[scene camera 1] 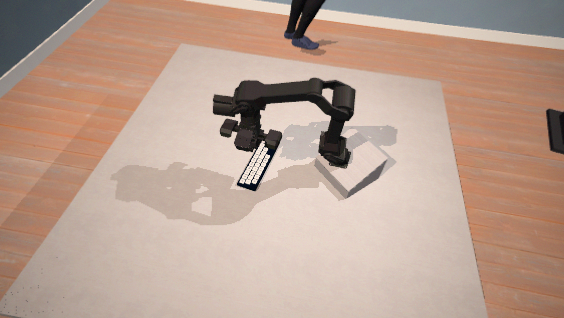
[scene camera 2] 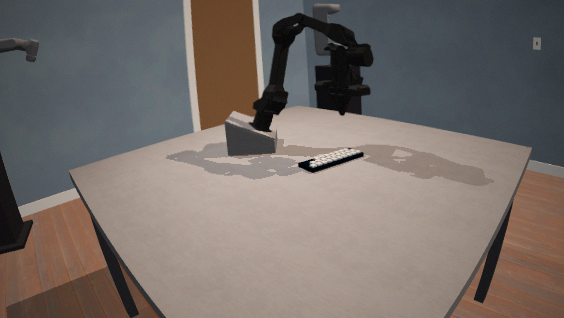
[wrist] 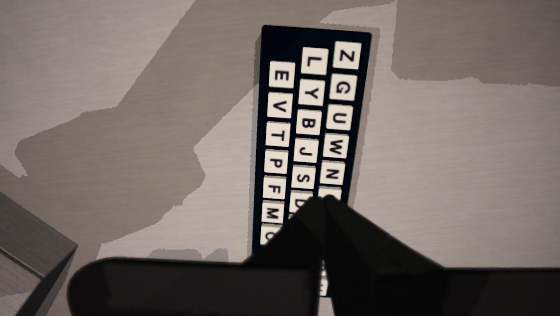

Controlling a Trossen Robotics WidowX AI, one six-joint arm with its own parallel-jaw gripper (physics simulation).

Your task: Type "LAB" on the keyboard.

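Frame: origin at the arm's base, x ahead, y left, z up, level; millimetres.
Where they show: gripper, fingertip midpoint: point(scene camera 1: 251, 151) point(scene camera 2: 342, 115) point(wrist: 321, 209); arm's base, origin of the base link: point(scene camera 1: 340, 158) point(scene camera 2: 259, 127).
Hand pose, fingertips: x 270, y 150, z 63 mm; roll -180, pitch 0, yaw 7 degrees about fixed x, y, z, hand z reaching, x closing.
Each offset is from my fingertips to the top centre of the thing. Level surfaces: height alone.
The keyboard @(dz -120, dx +2, dy -45 mm) point(scene camera 1: 254, 172) point(scene camera 2: 334, 159) point(wrist: 281, 42) is a narrow dark blue slab with three rows of white letter keys, flat on the table. In the wrist view, L @(dz -120, dx -3, dy +41 mm) point(wrist: 314, 61) is the top key of the middle row, and B @(dz -120, dx -1, dy +0 mm) point(wrist: 308, 122) is two keys below it. The A key does not show there; the fingers hide several lower keys. My gripper point(scene camera 2: 342, 113) point(wrist: 321, 209) is shut and empty, its tips together and pointing down. It is raised well above the tabletop. In the wrist view the tips overlap the keys beside D.
My arm stands on a grey wedge-shaped base point(scene camera 1: 357, 165) point(scene camera 2: 250, 141) point(wrist: 37, 237) on the grey table @(dz -138 mm) point(scene camera 1: 300, 260) point(scene camera 2: 300, 225). A person's legs point(scene camera 1: 304, 17) show on the floor behind the table in scene camera 1. Shadows of the arm fall around the keyboard.
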